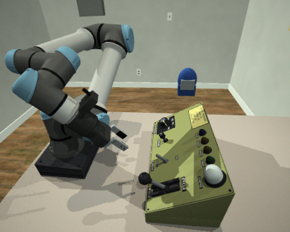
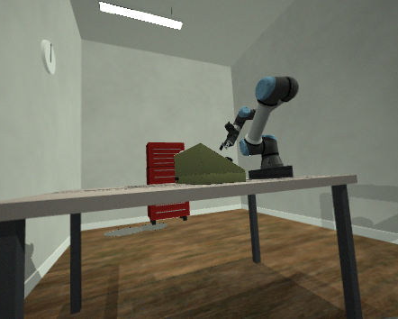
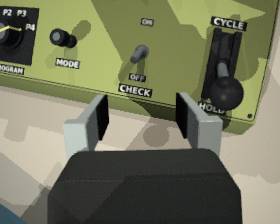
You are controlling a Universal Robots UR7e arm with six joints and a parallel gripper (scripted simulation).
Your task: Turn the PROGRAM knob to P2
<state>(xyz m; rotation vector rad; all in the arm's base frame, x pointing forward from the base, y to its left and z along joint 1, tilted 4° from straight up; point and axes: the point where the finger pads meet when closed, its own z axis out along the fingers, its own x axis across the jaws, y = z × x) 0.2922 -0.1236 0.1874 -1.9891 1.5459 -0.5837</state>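
Right now my hand is 16 cm to the right of the mode knob, 14 cm short of it and 12 cm above it. The rest, counted from my hand: olive console (18 cm ahead, 14 cm below, 10 cm to the left); then check toggle (14 cm ahead, 13 cm below, 4 cm to the left); then ball-handled lever (11 cm below, 11 cm ahead, 8 cm to the right).
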